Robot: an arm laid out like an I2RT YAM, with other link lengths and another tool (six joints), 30 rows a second.
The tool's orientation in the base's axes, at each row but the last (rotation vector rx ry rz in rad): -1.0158, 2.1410, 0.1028; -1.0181, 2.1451, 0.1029; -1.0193, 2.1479, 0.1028; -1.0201, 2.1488, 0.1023; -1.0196, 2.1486, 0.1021; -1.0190, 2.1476, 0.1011; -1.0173, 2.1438, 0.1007; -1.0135, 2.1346, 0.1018; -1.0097, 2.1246, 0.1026; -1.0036, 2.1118, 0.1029; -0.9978, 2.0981, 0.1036; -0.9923, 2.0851, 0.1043; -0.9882, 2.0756, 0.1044
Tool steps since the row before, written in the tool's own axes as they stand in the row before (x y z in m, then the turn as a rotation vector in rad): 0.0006, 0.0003, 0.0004, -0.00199, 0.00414, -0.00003; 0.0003, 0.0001, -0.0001, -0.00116, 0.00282, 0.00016; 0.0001, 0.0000, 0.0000, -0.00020, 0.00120, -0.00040; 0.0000, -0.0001, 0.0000, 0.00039, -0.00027, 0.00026; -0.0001, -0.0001, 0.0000, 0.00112, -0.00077, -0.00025; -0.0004, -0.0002, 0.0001, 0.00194, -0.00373, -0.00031; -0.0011, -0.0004, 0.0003, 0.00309, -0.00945, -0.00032; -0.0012, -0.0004, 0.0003, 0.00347, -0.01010, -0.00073; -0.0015, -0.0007, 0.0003, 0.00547, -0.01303, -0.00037; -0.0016, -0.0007, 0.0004, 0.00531, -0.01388, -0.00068; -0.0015, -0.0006, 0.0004, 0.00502, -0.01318, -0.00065; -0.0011, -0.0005, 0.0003, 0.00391, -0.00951, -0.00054; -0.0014, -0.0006, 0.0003, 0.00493, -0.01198, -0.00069
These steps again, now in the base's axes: -0.0002, 0.0000, -0.0008, -0.00209, 0.00407, 0.00038; -0.0003, -0.0002, -0.0001, -0.00140, 0.00272, 0.00000; 0.0000, -0.0001, -0.0001, -0.00099, 0.00080, 0.00014; 0.0001, -0.0001, 0.0000, 0.00018, -0.00034, -0.00038; 0.0001, 0.0000, 0.0001, -0.00007, -0.00133, -0.00038; 0.0004, 0.0002, 0.0002, 0.00162, -0.00389, -0.00019; 0.0009, 0.0005, 0.0006, 0.00512, -0.00852, 0.00038; 0.0009, 0.0006, 0.0007, 0.00517, -0.00935, 0.00057; 0.0013, 0.0006, 0.0010, 0.00663, -0.01248, -0.00033; 0.0013, 0.0007, 0.0010, 0.00709, -0.01308, 0.00020; 0.0012, 0.0007, 0.0009, 0.00674, -0.01241, 0.00021; 0.0009, 0.0004, 0.0007, 0.00471, -0.00916, 0.00000; 0.0011, 0.0006, 0.0009, 0.00593, -0.01154, 0.00000
